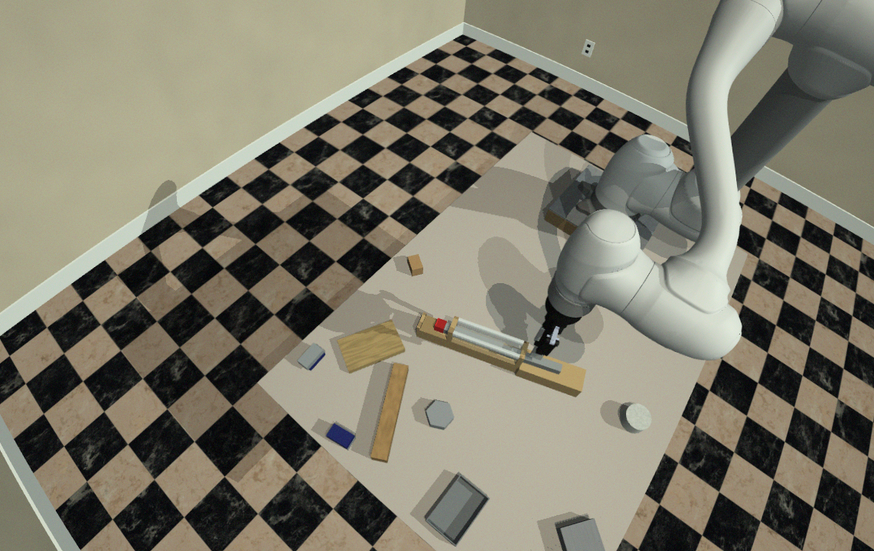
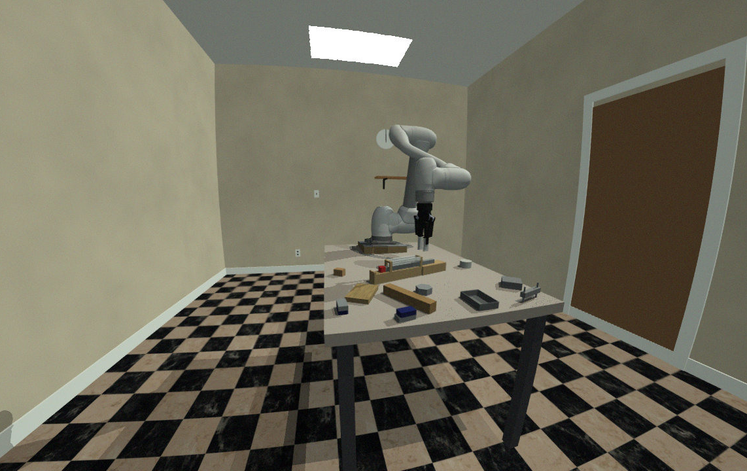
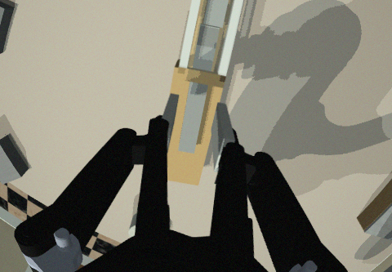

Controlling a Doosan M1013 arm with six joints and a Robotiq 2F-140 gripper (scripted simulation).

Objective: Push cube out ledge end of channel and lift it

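The red cube lies 80 mm ahead of my hand, 220 mm to the right of it and 90 mm below it. From my hand the other things lie so: pale round disc (70 mm behind, 290 mm to the left, 130 mm below); then wooden bar (310 mm ahead, 170 mm to the right, 130 mm below); then raised frame (40 mm ahead, 110 mm to the right, 100 mm below).
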